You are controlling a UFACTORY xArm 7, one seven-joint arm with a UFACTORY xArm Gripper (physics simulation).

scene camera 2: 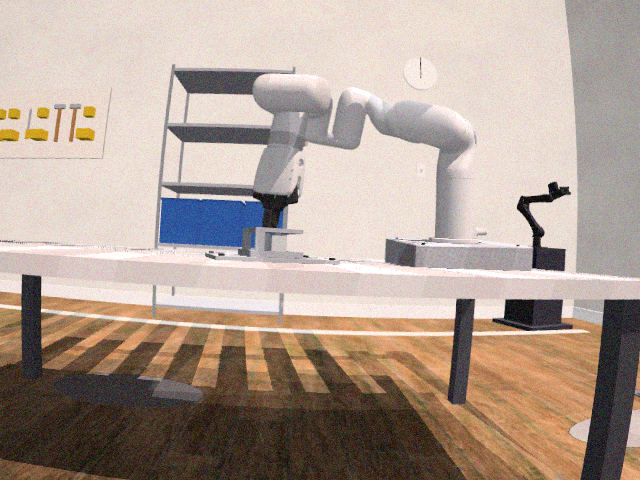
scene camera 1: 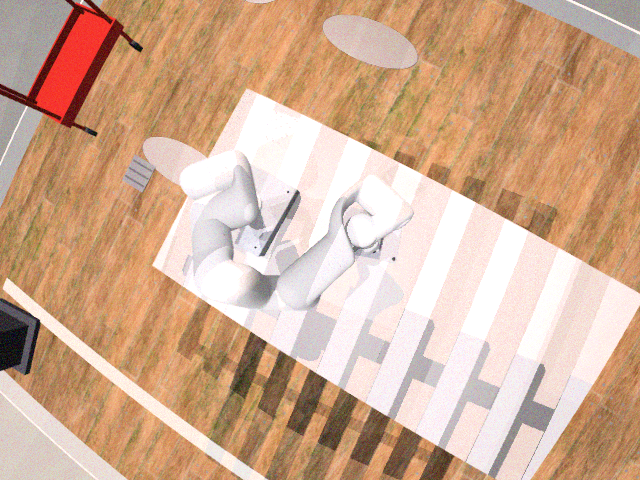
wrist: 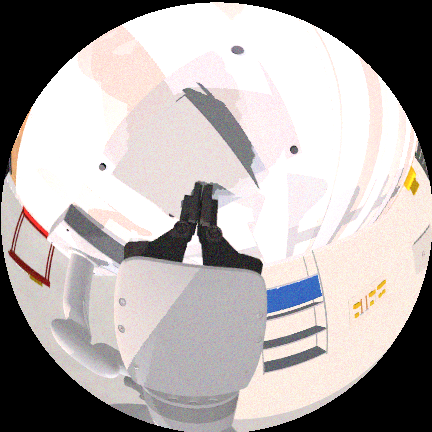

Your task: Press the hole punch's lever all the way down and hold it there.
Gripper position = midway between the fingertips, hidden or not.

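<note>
The gripper (scene camera 2: 269, 229) and (wrist: 200, 192) shares the scene with a lever (wrist: 181, 146) and a base plate (wrist: 231, 75).
</note>
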